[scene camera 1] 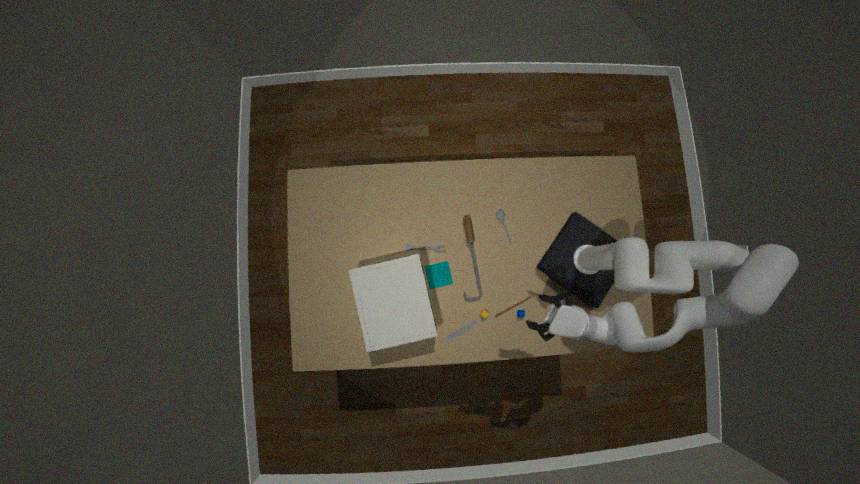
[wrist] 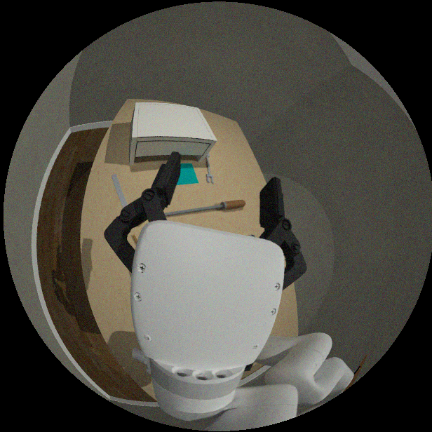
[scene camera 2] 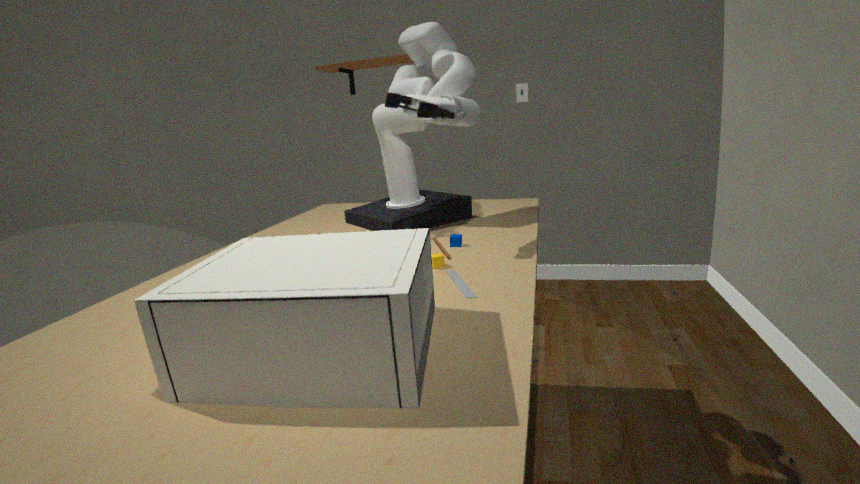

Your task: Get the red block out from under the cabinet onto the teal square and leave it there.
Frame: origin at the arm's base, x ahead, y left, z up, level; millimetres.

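Where they show: gripper, fingertip midpoint: (scene camera 1: 533, 310) (scene camera 2: 402, 104); arm's base, origin of the base link: (scene camera 1: 587, 259) (scene camera 2: 405, 203).
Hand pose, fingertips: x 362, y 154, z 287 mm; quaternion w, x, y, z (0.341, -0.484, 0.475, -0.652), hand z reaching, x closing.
Observation:
Each offset is from my fingertips to the top centre of the thing. "*": to the spot under its first point.
The white cabinet {dx +445, dy +11, dz -205 mm} (scene camera 1: 394, 304) (scene camera 2: 288, 264) (wrist: 170, 120) stands at the table's far end from the arm. The teal square {* dx +264, dy -84, dz -341 mm} (scene camera 1: 439, 275) (wrist: 187, 174) lies flat beside its arm-facing side and is partly behind a finger in the wrist view. The red block does not show in any view. A hooked tool (scene camera 1: 475, 264) (wrist: 200, 209) with a brown handle lies on the table between the square and the arm base, its hook end toward the yellow cube. My gripper (scene camera 1: 533, 310) (scene camera 2: 412, 105) (wrist: 224, 171) is open and empty, high above the table near the arm base.
A yellow cube {dx +74, dy +75, dz -316 mm} (scene camera 1: 484, 313) (scene camera 2: 437, 261), a blue cube {dx -85, dy +77, dz -316 mm} (scene camera 1: 521, 313) (scene camera 2: 456, 240), a thin brown stick {dx -54, dy +48, dz -334 mm} (scene camera 1: 514, 305) (scene camera 2: 441, 248) and a grey strip {dx +166, dy +149, dz -340 mm} (scene camera 1: 462, 330) (scene camera 2: 461, 284) lie along one side. A fork-ended tool {dx +324, dy -202, dz -332 mm} (scene camera 1: 426, 247) (wrist: 209, 170) lies by the cabinet; a spoon {* dx -2, dy -350, dz -339 mm} (scene camera 1: 500, 214) lies farther off.

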